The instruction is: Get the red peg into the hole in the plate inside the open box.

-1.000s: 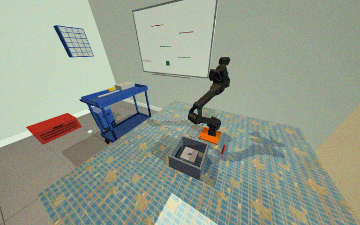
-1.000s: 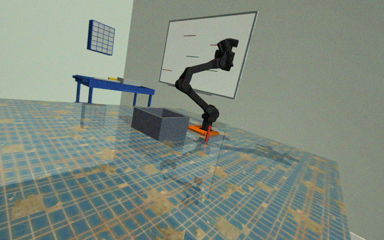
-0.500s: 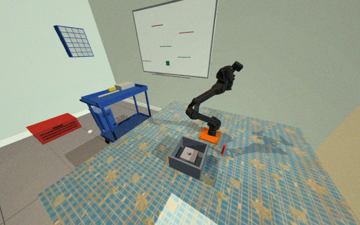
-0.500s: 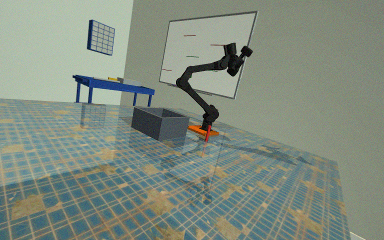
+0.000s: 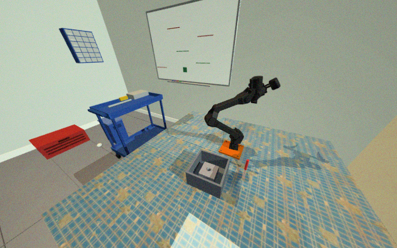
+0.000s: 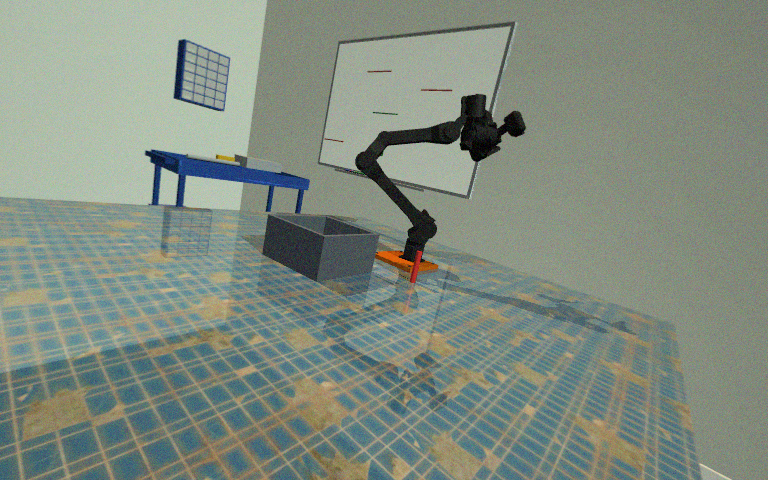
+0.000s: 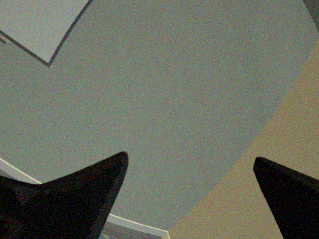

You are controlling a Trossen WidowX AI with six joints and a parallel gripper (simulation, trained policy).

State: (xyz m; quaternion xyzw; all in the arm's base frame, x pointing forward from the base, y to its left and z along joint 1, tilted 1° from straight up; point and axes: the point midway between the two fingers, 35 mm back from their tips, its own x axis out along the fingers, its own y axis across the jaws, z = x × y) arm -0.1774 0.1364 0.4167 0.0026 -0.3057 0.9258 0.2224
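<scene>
My gripper tip is 390 mm short of the red peg, 390 mm above it and 60 mm to the left of it. Also, from my gripper tip: grey box 510 mm ahead, 400 mm below, 270 mm to the right; light grey plate 510 mm ahead, 380 mm below, 270 mm to the right.
</scene>
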